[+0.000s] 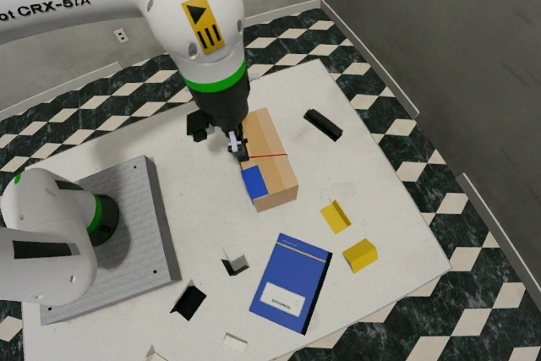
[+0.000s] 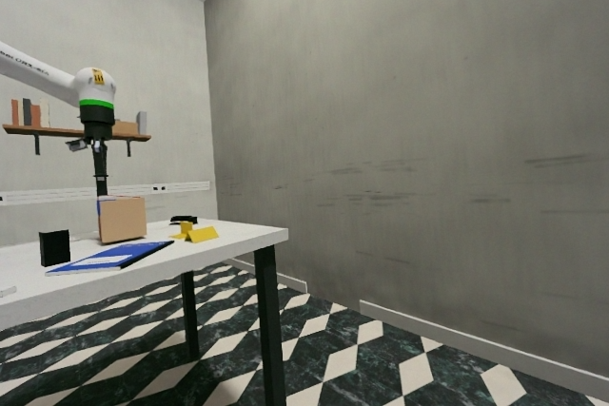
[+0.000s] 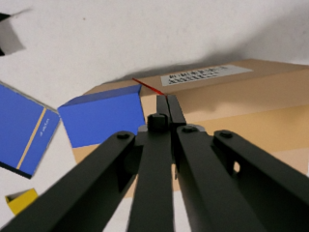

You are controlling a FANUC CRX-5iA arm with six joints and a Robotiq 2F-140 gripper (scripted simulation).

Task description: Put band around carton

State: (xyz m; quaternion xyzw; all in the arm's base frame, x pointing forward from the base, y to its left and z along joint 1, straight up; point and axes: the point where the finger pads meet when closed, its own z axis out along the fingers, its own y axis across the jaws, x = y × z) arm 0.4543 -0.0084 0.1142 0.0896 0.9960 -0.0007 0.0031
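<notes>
Now: hand 6 cm to the left of the blue corner guard and 6 cm above it. The rest, counted from my hand: blue book 31 cm to the right, 19 cm below, 1 cm ahead; then small white piece 40 cm to the right, 18 cm below, 18 cm behind; then carton 11 cm below, 5 cm ahead, 2 cm to the left.
</notes>
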